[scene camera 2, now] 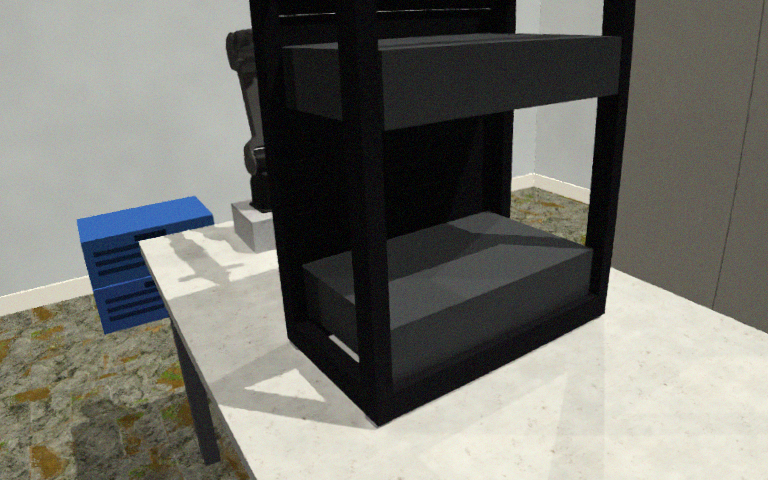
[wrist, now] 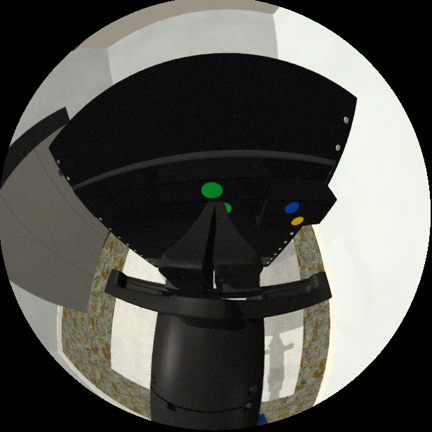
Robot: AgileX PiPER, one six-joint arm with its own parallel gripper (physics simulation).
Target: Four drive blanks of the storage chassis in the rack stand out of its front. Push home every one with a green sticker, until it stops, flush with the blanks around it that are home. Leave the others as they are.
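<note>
In the wrist view, a blank with a green sticker (wrist: 212, 190) lies just above my fingertips. A second blank's green sticker (wrist: 228, 208) is partly hidden by the right finger. How far these two stand out is too dark to tell. To the right, the blank with a blue sticker (wrist: 292, 207) and the one with a yellow sticker (wrist: 297, 220) are on a dark block that plainly stands out of the front. My gripper (wrist: 216, 207) is shut and empty, its tips close below the upper green sticker; contact cannot be told. Scene camera 2 shows the rack from behind, hiding the gripper.
The black rack (scene camera 2: 368, 226) stands on the pale table (scene camera 2: 481, 430). It holds an upper grey unit (scene camera 2: 498, 79) and a lower grey unit (scene camera 2: 487, 311). Part of the arm (scene camera 2: 249, 96) shows behind its left side. A blue cabinet (scene camera 2: 116, 254) stands beyond the table's left edge.
</note>
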